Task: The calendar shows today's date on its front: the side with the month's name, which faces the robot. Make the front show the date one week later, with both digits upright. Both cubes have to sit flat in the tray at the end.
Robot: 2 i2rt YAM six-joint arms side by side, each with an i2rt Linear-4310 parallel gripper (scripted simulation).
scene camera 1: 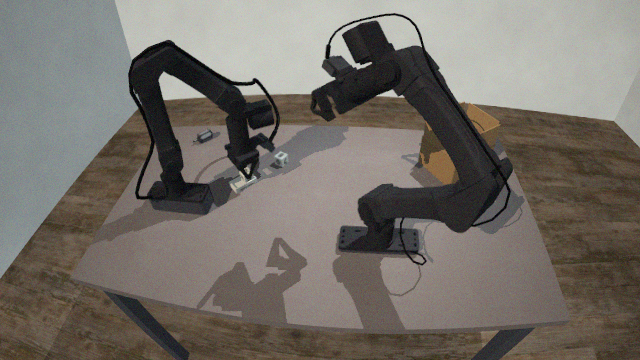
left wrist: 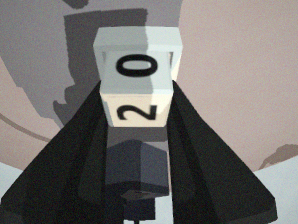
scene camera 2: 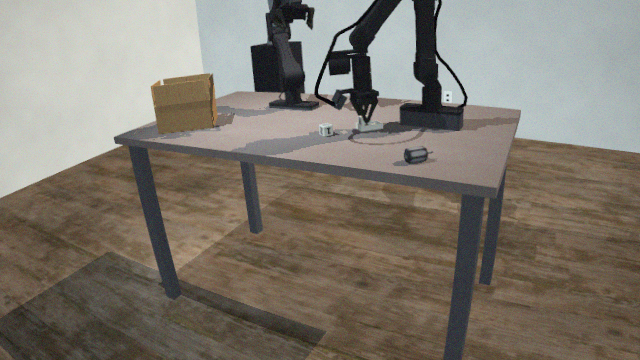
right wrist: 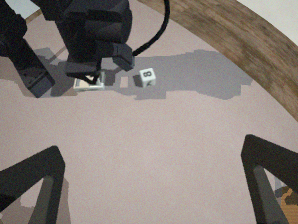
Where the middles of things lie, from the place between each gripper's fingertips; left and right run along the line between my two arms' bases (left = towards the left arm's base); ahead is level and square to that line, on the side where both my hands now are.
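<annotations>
Measured from my left hand [scene camera 1: 246, 175], the cardboard box [scene camera 2: 186, 106] is 4 cm higher, 22 cm ahead and 62 cm to the right. As for my right gripper [scene camera 1: 328, 101], it is 250 mm above the box, and it is also 260 mm short of the box and 350 mm to the left of it.
</annotations>
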